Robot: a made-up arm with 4 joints.
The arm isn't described. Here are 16 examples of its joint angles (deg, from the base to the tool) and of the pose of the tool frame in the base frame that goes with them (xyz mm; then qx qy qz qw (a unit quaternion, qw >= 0)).
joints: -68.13 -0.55 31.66 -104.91
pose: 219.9 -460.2 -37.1 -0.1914 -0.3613 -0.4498 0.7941
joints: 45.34 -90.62 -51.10 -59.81
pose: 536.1 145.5 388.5 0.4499 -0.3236 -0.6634 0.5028
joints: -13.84 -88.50 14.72 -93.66
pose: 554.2 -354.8 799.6 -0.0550 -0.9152 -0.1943 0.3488
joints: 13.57 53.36 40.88 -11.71
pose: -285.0 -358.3 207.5 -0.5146 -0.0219 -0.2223 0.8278
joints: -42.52 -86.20 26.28 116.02
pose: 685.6 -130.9 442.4 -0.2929 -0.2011 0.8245 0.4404
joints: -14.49 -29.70 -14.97 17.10
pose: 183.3 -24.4 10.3 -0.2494 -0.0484 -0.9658 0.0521
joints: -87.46 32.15 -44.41 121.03
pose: 255.3 -189.7 -126.6 0.1741 -0.4266 -0.2937 0.8375
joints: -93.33 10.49 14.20 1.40
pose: 0.7 105.1 48.4 0.4435 -0.2448 0.8508 0.1398
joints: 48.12 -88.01 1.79 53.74
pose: 178.0 394.5 345.5 0.2159 0.0998 -0.8701 0.4317
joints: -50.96 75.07 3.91 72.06
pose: 10.0 449.3 454.6 0.8278 -0.4000 0.2763 0.2801
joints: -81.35 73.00 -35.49 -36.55
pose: -118.1 381.6 467.3 -0.5135 0.6206 -0.5881 0.0724
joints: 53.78 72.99 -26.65 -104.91
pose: -1.8 -621.3 132.6 -0.4031 0.0140 0.2125 0.8900
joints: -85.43 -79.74 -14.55 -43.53
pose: -79.7 -617.1 363.3 0.2730 0.5359 0.7526 0.2681
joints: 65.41 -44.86 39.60 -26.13
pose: 377.2 181.9 191.3 0.2677 -0.5666 -0.1013 0.7727
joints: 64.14 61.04 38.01 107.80
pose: -478.4 -379.0 378.9 -0.7269 -0.4747 -0.4790 0.1297
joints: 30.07 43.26 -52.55 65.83
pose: -251.2 59.4 34.0 0.6606 0.0668 0.6465 0.3757
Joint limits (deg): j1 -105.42..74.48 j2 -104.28..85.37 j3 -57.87..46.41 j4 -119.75..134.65
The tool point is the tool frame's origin. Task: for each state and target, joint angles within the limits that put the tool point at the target. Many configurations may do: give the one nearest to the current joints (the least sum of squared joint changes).
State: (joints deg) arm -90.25 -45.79 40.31 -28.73
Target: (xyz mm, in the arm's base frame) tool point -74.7 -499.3 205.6
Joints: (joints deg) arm -92.50 -65.81 37.91 7.10
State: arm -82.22 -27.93 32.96 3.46
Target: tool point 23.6 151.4 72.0
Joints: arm -83.74 11.48 25.59 23.77
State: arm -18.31 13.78 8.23 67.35
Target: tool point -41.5 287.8 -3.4
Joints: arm 0.58 30.03 -0.53 117.30
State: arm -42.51 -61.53 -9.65 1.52
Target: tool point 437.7 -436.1 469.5
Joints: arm -36.66 -104.28 5.09 2.43
